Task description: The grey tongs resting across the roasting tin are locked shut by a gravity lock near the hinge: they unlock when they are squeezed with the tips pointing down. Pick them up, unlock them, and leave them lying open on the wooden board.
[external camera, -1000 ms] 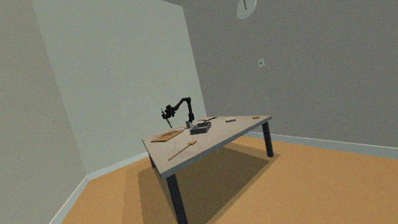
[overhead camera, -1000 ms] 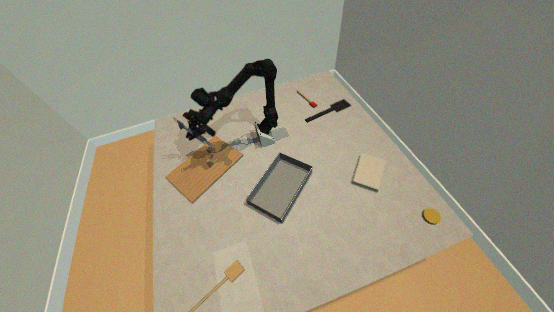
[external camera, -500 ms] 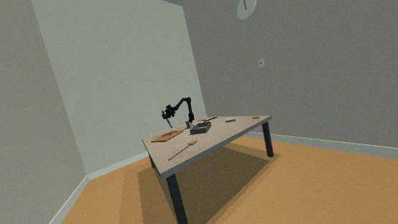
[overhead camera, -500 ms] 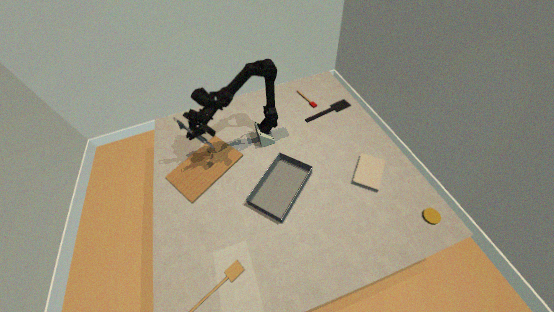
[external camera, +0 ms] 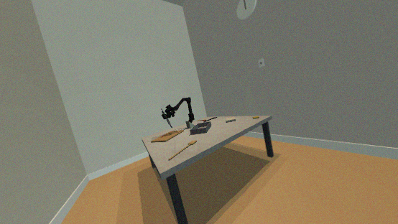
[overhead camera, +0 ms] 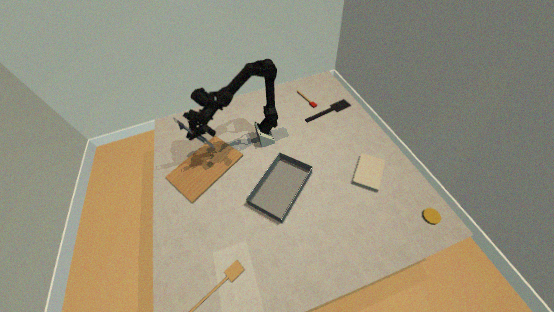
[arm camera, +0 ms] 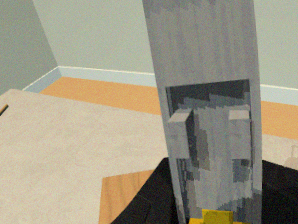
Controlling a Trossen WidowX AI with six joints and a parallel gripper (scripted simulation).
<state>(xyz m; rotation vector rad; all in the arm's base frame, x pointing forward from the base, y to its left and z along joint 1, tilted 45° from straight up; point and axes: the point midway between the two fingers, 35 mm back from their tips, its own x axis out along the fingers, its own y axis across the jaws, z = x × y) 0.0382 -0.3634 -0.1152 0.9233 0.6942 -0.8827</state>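
The yellow lock piece lies 2 cm behind my gripper tip, 3 cm to the left of it and 1 cm above it. From my gripper tip the other things lie so: wooden board 22 cm below; then black spatula 10 cm behind, 82 cm to the left, 23 cm below; then roasting tin 29 cm ahead, 33 cm to the left, 20 cm below.
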